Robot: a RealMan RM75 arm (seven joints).
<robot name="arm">
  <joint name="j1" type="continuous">
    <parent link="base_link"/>
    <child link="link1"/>
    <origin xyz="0 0 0.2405"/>
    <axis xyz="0 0 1"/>
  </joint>
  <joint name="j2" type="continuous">
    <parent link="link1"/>
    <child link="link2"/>
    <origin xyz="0 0 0"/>
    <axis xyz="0 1 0"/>
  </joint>
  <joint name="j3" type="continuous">
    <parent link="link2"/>
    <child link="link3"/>
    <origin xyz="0 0 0.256"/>
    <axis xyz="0 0 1"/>
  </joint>
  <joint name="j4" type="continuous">
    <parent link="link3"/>
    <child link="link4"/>
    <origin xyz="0 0 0"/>
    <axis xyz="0 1 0"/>
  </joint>
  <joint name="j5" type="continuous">
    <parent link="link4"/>
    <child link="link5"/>
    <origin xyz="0 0 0.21"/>
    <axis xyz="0 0 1"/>
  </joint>
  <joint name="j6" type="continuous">
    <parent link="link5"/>
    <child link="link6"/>
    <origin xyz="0 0 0"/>
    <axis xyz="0 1 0"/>
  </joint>
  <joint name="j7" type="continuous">
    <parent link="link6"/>
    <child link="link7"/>
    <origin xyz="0 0 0.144"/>
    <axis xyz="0 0 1"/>
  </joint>
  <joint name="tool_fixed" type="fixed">
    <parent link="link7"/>
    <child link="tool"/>
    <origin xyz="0 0 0"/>
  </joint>
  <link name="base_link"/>
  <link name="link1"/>
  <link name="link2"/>
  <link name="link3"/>
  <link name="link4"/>
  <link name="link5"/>
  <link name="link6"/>
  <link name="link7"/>
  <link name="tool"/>
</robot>
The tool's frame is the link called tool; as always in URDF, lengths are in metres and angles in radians. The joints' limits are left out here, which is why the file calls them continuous.
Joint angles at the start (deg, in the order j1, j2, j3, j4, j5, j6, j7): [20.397 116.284 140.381 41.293 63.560 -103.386 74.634]
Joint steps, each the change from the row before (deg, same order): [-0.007 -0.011 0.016 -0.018 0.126 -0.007 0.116]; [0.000 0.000 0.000 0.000 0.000 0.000 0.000]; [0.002 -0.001 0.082 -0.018 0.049 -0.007 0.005]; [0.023 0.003 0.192 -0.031 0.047 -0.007 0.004]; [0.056 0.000 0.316 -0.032 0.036 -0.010 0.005]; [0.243 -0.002 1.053 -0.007 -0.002 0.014 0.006]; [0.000 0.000 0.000 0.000 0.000 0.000 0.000]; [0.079 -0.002 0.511 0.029 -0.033 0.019 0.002]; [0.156 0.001 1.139 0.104 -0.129 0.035 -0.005]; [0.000 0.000 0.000 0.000 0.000 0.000 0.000]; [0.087 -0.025 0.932 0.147 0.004 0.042 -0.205]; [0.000 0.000 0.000 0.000 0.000 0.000 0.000]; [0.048 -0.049 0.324 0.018 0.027 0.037 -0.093]
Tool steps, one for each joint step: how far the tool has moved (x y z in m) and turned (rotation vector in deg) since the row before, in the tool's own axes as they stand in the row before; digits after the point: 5 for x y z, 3 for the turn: [-0.00024 -0.00007 -0.00010 0.041 -0.128 0.106]; [0.00000 0.00000 0.00000 0.000 0.000 0.000]; [-0.00014 -0.00010 -0.00015 0.063 -0.103 0.016]; [-0.00029 -0.00025 -0.00026 0.131 -0.177 0.022]; [-0.00053 -0.00049 -0.00044 0.207 -0.244 0.010]; [-0.00199 -0.00196 -0.00144 0.714 -0.658 -0.085]; [0.00000 0.00000 0.00000 0.000 0.000 0.000]; [-0.00075 -0.00090 -0.00087 0.381 -0.273 -0.029]; [-0.00151 -0.00192 -0.00204 0.849 -0.550 -0.074]; [0.00000 0.00000 0.00000 0.000 0.000 0.000]; [-0.00144 -0.00173 -0.00208 0.796 -0.508 -0.314]; [0.00000 0.00000 0.00000 0.000 0.000 0.000]; [-0.00061 -0.00081 -0.00087 0.308 -0.179 -0.140]
